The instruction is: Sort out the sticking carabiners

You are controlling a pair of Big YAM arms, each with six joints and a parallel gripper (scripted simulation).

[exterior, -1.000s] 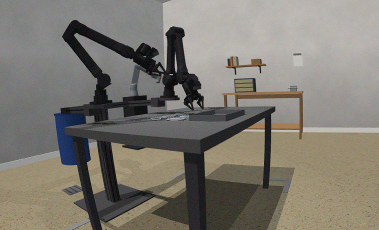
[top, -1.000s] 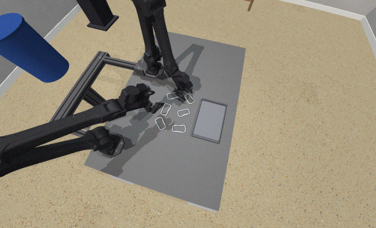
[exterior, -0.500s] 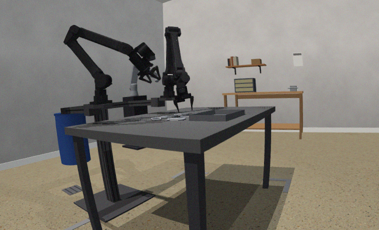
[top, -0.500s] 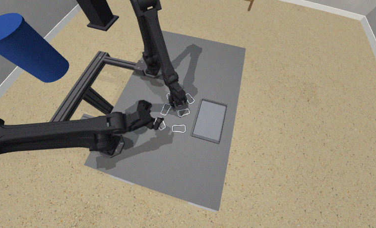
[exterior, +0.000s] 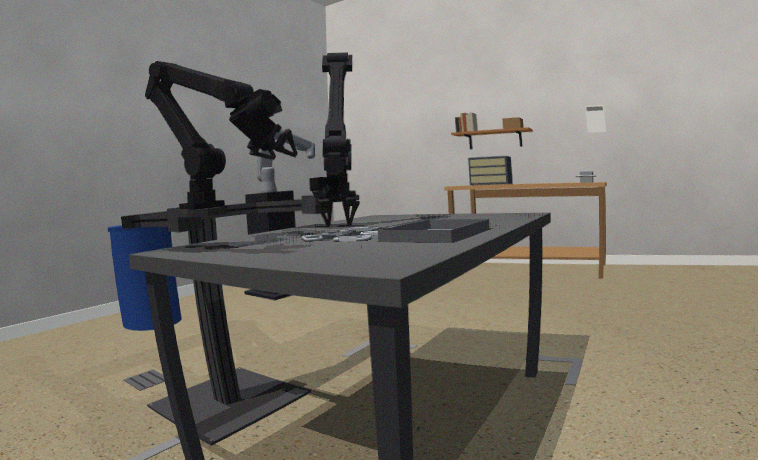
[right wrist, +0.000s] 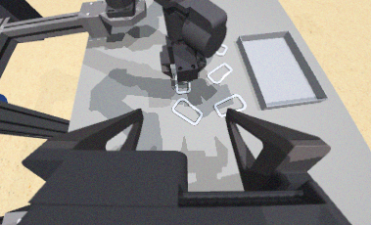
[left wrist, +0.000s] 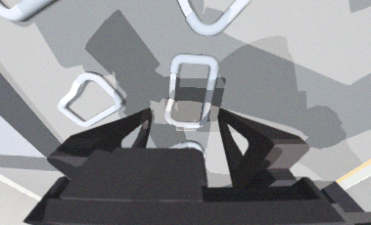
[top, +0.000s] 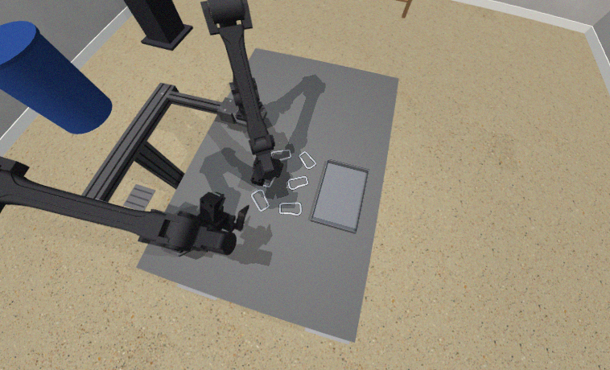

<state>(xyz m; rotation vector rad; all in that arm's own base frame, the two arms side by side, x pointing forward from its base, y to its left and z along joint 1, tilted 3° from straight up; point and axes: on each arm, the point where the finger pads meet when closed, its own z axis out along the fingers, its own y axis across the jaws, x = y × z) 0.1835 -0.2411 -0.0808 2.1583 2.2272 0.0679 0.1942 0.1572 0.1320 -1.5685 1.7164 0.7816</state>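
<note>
Right now the grey tray is 33 cm ahead of my left hand, 2 cm to the left of it and 3 cm below it.
</note>
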